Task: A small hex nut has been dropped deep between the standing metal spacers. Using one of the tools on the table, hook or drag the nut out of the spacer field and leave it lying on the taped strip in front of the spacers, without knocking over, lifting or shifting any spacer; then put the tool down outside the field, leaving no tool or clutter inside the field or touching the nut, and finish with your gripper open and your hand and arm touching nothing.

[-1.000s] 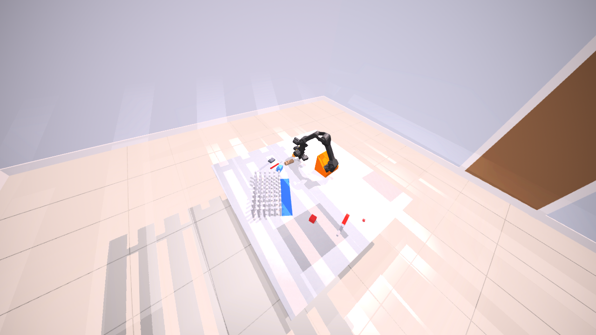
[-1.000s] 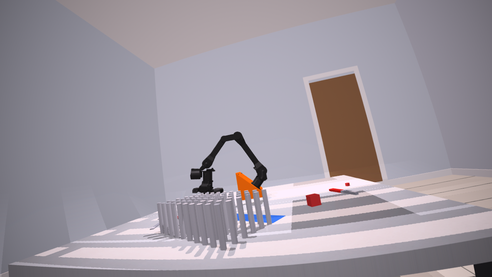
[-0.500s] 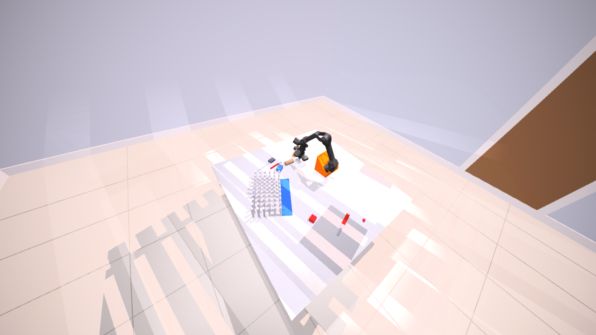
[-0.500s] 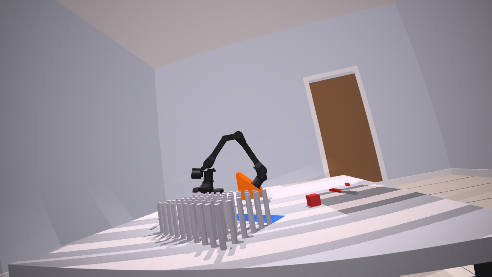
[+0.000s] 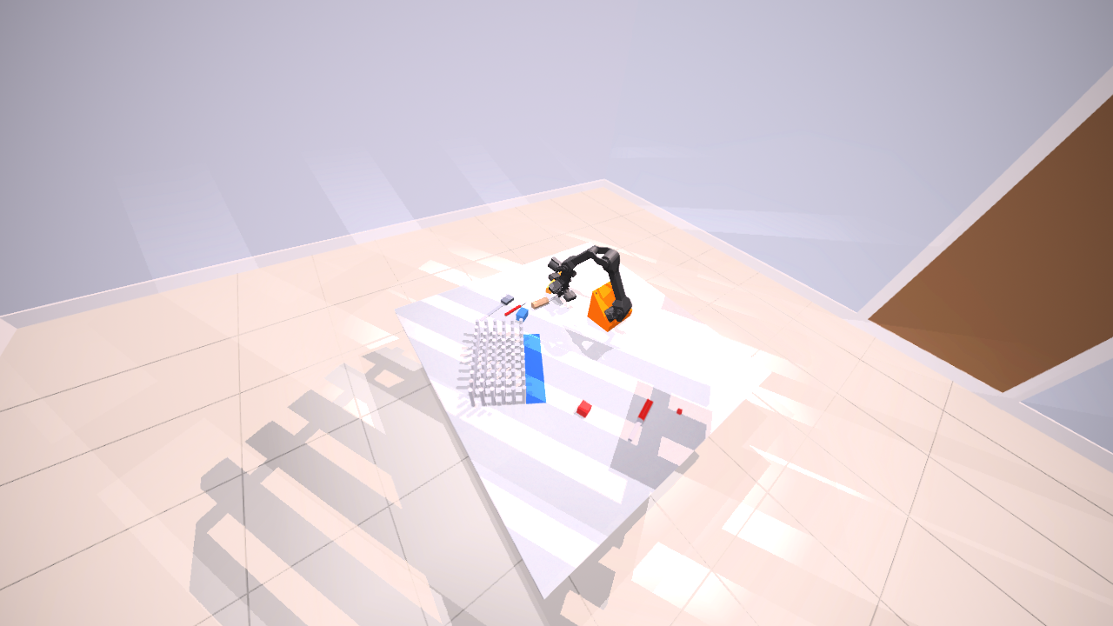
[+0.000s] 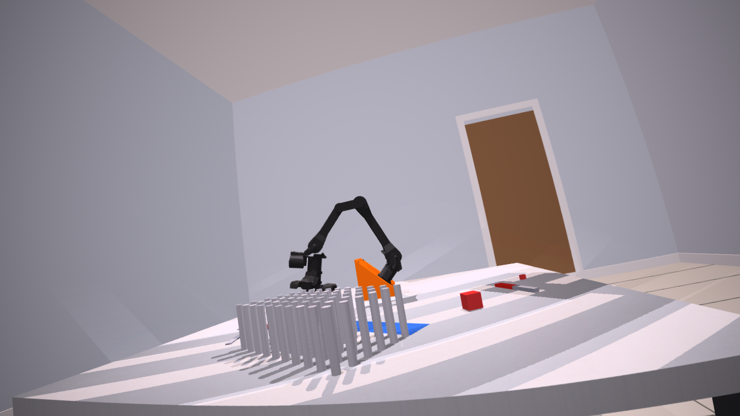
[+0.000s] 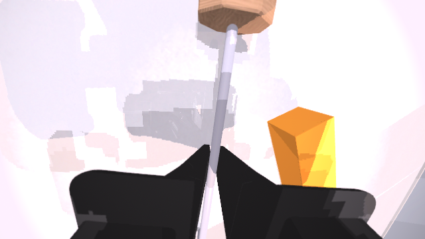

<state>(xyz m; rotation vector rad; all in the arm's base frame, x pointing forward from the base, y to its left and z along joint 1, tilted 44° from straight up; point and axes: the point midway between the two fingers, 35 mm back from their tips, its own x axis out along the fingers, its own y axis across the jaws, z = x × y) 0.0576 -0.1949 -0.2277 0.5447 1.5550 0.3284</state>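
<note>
The thin red stick is 21 cm ahead of my gripper tip and 7 cm to the right of it. Also, from my gripper tip: blue block 25 cm ahead, 1 cm above; then blue taped strip 40 cm ahead, 26 cm to the left, 1 cm below; then yellow bar 10 cm to the right, 8 cm behind, 1 cm above.
</note>
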